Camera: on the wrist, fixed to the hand. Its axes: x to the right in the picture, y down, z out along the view.
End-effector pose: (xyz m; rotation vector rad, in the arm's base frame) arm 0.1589 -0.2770 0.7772 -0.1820 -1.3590 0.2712
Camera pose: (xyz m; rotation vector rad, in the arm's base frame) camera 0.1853 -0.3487 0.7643 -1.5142 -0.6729 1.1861
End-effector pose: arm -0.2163 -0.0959 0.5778 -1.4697 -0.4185 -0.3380
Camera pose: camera -0.2709 -0.1284 0.6223 -1.6399 1.0950 0.6024
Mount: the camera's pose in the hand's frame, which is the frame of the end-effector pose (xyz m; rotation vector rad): -0.0284 -0.0671 -0.0265 -0.3699 0.3355 1.5333
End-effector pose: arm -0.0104 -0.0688 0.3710 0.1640 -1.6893 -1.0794
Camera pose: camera -0.0028 -0.1062 0.3035 -0.9862 -0.8212 -0.1144
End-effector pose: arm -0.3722 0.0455 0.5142 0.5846 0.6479 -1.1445
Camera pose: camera -0.4479 0.0617 0.5107 0.7151 0.4613 0.5056
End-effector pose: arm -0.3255 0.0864 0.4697 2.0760 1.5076 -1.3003
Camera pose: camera -0.3716 0.1145 0.5253 2.2287 -0.0927 -0.0646
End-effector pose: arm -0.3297 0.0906 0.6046 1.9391 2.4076 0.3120
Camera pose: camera -0.3921 0.0460 0.6159 -2.8454 -0.2829 -0.9126
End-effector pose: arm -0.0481 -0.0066 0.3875 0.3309 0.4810 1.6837
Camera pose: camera 0.0020 -0.0298 0.3330 -0.0887 -0.0568 -2.9861
